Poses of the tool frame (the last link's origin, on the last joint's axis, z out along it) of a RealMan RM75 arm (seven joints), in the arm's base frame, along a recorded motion.
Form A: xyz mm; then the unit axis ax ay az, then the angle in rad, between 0 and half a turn.
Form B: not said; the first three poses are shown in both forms.
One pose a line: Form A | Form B
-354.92, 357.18, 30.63, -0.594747, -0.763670, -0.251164, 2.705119 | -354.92, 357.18, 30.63, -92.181, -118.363, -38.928
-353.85, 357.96, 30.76, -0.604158, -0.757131, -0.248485, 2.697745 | -353.85, 357.96, 30.76, -93.384, -117.029, -38.408
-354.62, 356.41, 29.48, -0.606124, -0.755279, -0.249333, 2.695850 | -354.62, 356.41, 29.48, -93.622, -116.661, -38.512
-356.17, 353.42, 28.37, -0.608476, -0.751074, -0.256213, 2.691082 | -356.17, 353.42, 28.37, -93.819, -115.806, -39.505
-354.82, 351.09, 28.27, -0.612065, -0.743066, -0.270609, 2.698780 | -354.82, 351.09, 28.27, -94.643, -114.899, -41.844
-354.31, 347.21, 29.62, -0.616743, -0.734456, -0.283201, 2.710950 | -354.31, 347.21, 29.62, -95.796, -114.080, -43.988
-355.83, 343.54, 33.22, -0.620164, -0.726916, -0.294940, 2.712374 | -355.83, 343.54, 33.22, -96.378, -112.968, -45.836
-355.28, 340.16, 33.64, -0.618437, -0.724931, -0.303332, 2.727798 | -355.28, 340.16, 33.64, -96.656, -113.300, -47.408
